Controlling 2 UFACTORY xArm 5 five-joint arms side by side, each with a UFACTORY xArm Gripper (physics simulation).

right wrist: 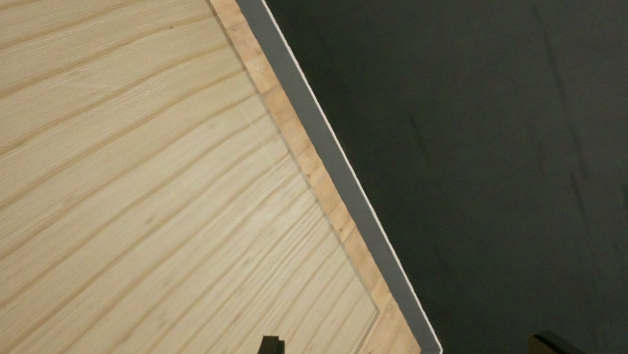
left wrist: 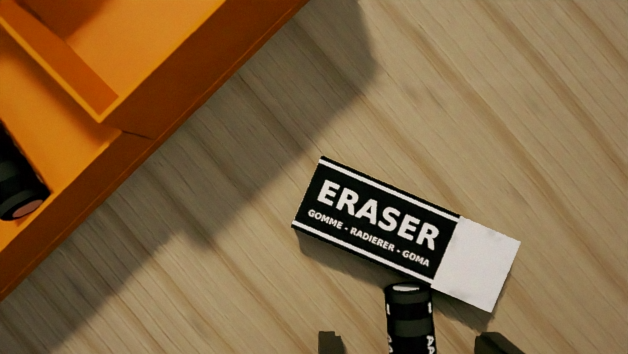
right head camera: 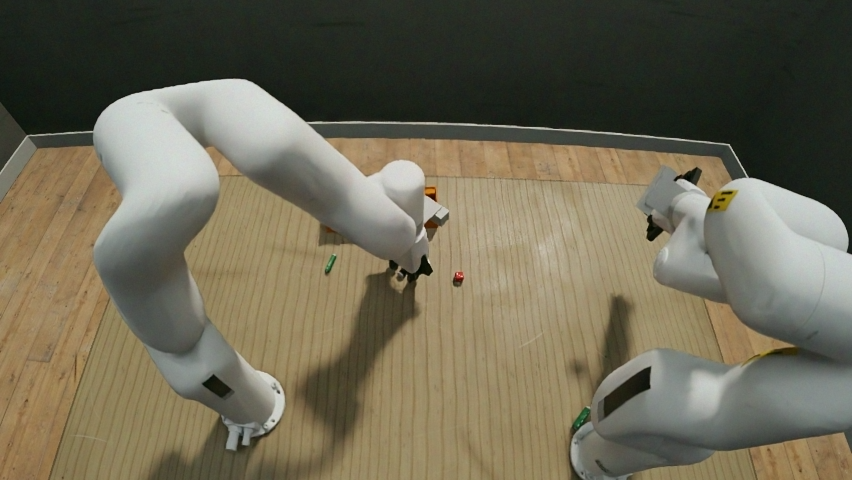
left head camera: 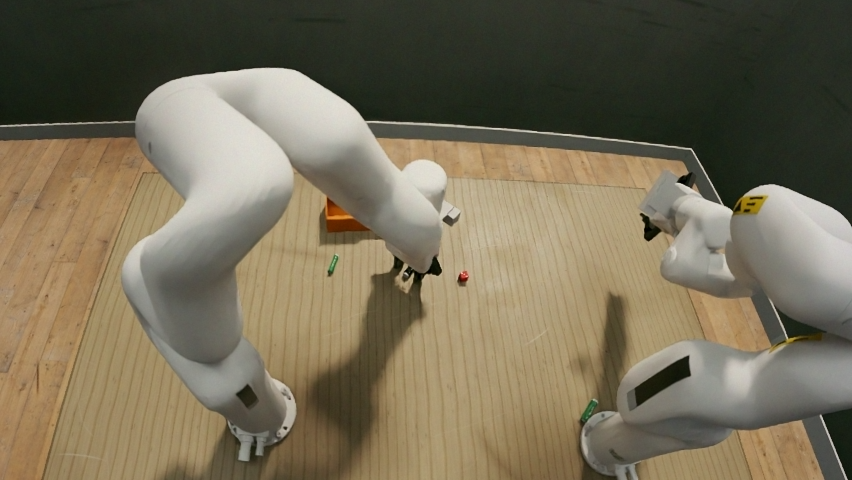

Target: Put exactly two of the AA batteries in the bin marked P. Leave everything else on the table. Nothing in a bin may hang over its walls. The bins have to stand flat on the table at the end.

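Seen in the pictures: left gripper, fingertip midpoint: [right head camera: 404, 270] [left head camera: 408, 271]; left arm's base at its link origin: [right head camera: 253, 404] [left head camera: 261, 411]; right arm's base at its link origin: [right head camera: 601, 453] [left head camera: 609, 443].
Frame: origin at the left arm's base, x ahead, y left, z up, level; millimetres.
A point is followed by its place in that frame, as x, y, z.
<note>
A black AA battery [left head camera: 407, 273] @(303, -254, 13) [right head camera: 400, 275] @(300, -251, 8) [left wrist: 410, 320] @(336, -270, 14) lies on the table, one end against or very near the eraser. My left gripper [left head camera: 411, 274] @(317, -258, 0) [right head camera: 406, 274] @(317, -258, 0) [left wrist: 410, 346] @(317, -258, 0) is open, low over this battery, with a finger on each side and gaps between. Another black battery [left wrist: 16, 180] @(436, -205, 20) lies in an orange bin [left wrist: 65, 220] @(421, -206, 13). Orange bins also show in the left head camera [left head camera: 347, 224] @(408, -119, 25) and right head camera [right head camera: 431, 192] @(505, -303, 42), partly hidden by the left arm; their letters are hidden. My right gripper [left head camera: 668, 204] @(429, -791, 176) [right head camera: 672, 202] @(429, -791, 176) [right wrist: 410, 346] @(429, -791, 176) is open, high over the far right.
A black-and-white eraser [left wrist: 375, 220] @(366, -280, 13) lies between the bins and the left gripper. A red die [left head camera: 463, 276] @(303, -372, 16) [right head camera: 458, 277] @(301, -372, 16) lies right of that gripper. One green battery [left head camera: 333, 264] @(314, -99, 9) [right head camera: 330, 263] @(315, -99, 10) lies to its left; another green battery [left head camera: 589, 410] @(17, -612, 14) [right head camera: 581, 418] @(16, -612, 14) lies by the right arm's base.
</note>
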